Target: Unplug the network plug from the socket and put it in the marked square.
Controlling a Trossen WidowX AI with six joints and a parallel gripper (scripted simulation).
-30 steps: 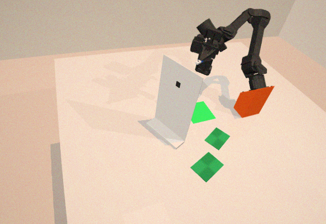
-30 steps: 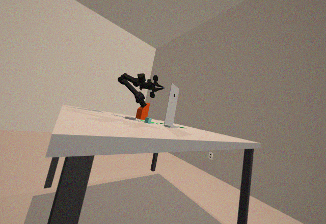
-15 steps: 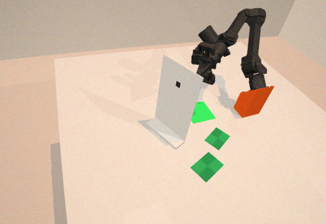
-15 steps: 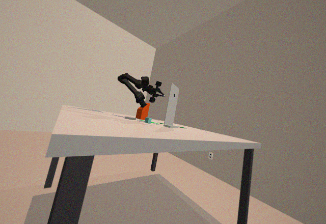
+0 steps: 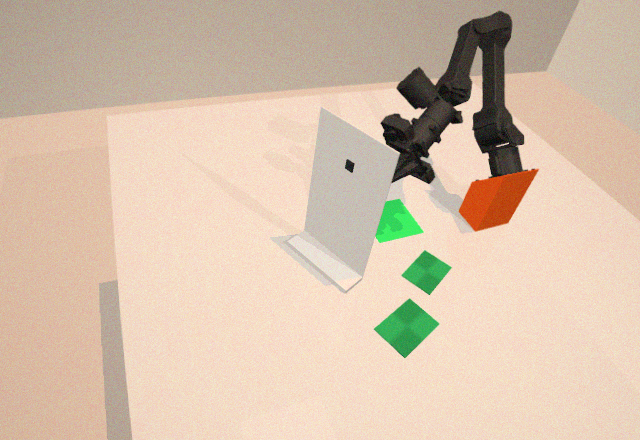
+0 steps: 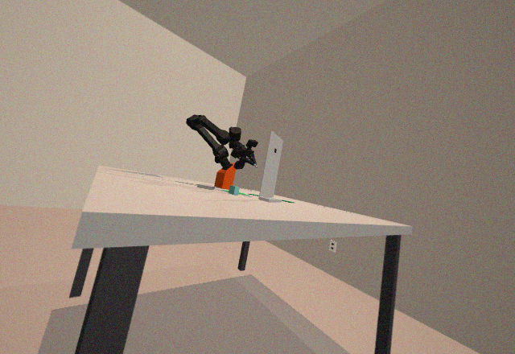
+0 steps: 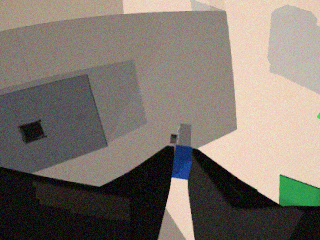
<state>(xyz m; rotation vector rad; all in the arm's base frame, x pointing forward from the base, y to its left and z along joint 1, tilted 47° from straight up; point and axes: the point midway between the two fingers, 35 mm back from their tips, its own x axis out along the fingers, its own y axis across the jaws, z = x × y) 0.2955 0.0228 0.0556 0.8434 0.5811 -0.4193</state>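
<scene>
My gripper tip is now 8 cm past the bright green square, 4 cm to the left of it and 16 cm above it. Also, from my gripper tip: thin pale tab (1 cm ahead); blue plug (right at my gripper tip); grey upright panel (11 cm ahead, 3 cm to the left, 2 cm below).
</scene>
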